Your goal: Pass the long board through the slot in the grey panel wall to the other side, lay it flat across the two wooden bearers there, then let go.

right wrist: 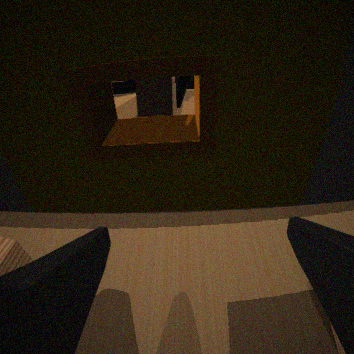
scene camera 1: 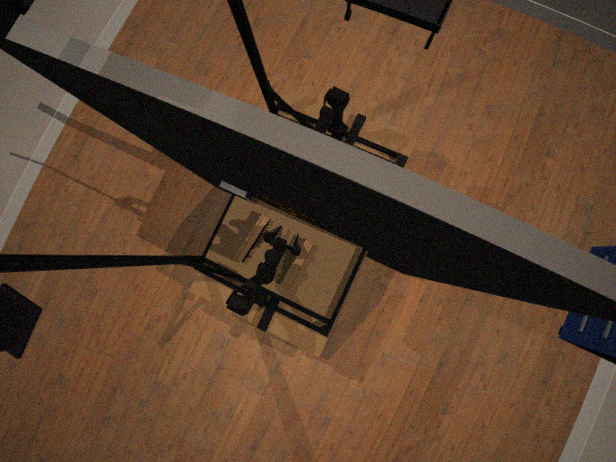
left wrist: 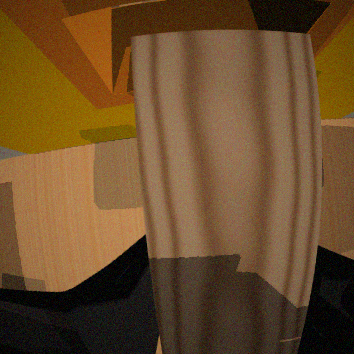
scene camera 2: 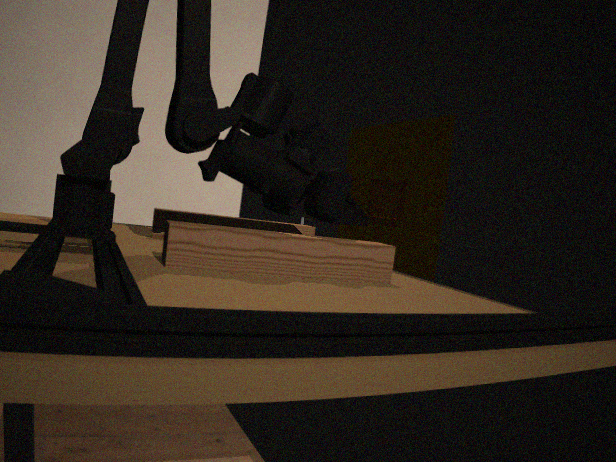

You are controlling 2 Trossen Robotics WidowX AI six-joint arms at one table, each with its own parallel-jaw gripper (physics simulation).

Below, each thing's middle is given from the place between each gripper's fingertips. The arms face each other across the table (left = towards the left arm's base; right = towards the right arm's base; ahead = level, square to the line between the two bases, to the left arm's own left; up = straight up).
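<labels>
My left hand is 40 mm below the slot (left wrist: pixel 93 52), and it is 90 mm to the left of the slot too.
My right hand is 3 cm below the slot, 3 cm past it and 10 cm to the right of it.
</labels>
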